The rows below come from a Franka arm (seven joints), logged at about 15 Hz.
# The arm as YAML. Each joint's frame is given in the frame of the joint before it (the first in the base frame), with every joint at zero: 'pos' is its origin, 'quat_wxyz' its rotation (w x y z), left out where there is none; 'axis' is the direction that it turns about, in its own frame. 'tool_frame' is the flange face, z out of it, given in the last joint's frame.
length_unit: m
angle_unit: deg
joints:
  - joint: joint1
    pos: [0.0, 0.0, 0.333]
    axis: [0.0, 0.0, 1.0]
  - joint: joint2
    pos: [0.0, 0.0, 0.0]
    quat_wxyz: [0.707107, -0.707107, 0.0, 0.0]
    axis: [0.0, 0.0, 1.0]
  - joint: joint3
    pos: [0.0, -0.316, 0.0]
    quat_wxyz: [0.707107, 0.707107, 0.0, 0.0]
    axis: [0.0, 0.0, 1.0]
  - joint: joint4
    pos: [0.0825, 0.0, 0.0]
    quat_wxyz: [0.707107, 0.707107, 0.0, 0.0]
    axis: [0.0, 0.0, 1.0]
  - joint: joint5
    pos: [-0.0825, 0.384, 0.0]
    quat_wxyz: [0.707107, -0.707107, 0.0, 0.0]
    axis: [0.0, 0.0, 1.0]
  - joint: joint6
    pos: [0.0, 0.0, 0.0]
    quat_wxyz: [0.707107, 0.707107, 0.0, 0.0]
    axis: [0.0, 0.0, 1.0]
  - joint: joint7
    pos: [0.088, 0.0, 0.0]
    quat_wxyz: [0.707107, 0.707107, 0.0, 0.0]
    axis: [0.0, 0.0, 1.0]
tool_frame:
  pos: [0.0, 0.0, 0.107]
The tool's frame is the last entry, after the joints.
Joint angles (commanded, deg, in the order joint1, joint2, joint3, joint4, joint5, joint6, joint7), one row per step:
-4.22, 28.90, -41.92, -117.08, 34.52, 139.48, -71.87
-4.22, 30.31, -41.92, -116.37, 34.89, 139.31, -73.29
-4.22, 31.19, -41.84, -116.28, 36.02, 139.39, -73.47
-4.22, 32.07, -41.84, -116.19, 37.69, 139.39, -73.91
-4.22, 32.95, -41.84, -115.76, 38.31, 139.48, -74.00
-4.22, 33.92, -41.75, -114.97, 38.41, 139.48, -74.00
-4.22, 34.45, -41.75, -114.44, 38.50, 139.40, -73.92
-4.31, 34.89, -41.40, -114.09, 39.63, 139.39, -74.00
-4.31, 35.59, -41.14, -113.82, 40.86, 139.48, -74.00
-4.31, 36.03, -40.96, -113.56, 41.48, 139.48, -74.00
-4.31, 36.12, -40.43, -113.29, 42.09, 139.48, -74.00
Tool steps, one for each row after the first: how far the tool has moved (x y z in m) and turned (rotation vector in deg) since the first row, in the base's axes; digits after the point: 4 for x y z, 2 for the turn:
0.0022, -0.0012, -0.0068, -0.20, 0.78, 1.39
0.0020, -0.0009, -0.0134, 0.10, 0.86, 0.85
0.0011, -0.0009, -0.0198, 0.56, 0.64, 0.11
0.0023, -0.0020, -0.0239, 0.45, 0.80, -0.10
0.0062, -0.0029, -0.0270, 0.11, 1.14, 0.19
0.0085, -0.0039, -0.0281, -0.06, 1.27, 0.24
0.0115, -0.0026, -0.0308, 0.28, 0.74, -0.16
0.0136, -0.0013, -0.0357, 0.59, 0.44, -0.75
0.0155, -0.0005, -0.0384, 0.75, 0.29, -0.95
0.0203, 0.0030, -0.0396, 1.09, -0.21, -0.86

